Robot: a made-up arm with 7 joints.
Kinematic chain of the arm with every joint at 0, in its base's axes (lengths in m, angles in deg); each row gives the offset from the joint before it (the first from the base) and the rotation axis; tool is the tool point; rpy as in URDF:
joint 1: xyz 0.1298 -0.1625 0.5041 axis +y
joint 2: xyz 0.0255 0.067 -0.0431 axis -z
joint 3: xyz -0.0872 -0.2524 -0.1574 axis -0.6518 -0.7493 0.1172
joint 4: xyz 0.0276 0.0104 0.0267 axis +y
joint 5: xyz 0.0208 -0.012 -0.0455 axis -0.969 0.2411 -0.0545
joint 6: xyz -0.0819 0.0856 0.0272 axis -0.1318 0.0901 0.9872
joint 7: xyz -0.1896 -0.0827 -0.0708 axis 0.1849 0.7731 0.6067
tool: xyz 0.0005 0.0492 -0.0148 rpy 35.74 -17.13 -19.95
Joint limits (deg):
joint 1: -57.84..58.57
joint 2: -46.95..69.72
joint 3: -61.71..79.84
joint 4: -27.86..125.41
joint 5: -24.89..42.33
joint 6: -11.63..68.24
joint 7: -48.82..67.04
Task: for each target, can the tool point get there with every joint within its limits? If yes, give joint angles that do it. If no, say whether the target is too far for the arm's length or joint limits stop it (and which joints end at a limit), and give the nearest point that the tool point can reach.
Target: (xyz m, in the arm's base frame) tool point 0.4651 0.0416 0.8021
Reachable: no: joint limits stop it (at a limit: joint 2, joint 4, joint 5, joint 6) | nearest point 0.4500 -0.1669 0.7887 | short by 0.210 m
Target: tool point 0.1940 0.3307 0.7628
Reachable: no: joint limits stop it (at a limit: joint 1, joint 2, joint 5, joint 6) | nearest point 0.0489 0.1328 0.6690 | short by 0.263 m
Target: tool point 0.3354 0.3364 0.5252
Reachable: no: joint limits stop it (at a limit: joint 1, joint 2, joint 3, joint 5, joint 6) | nearest point 0.2364 0.1651 0.3965 | short by 0.236 m
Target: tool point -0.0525 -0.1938 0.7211
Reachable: yes | joints 39.79 44.79 19.96 96.20 6.11 37.60 53.49
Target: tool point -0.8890 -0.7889 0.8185
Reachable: no: too far | nearest point -0.3600 -0.3809 0.5729 | short by 0.712 m
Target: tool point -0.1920 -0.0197 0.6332
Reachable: yes | joints 40.78 50.11 -41.85 7.99 -0.56 8.01 -21.86
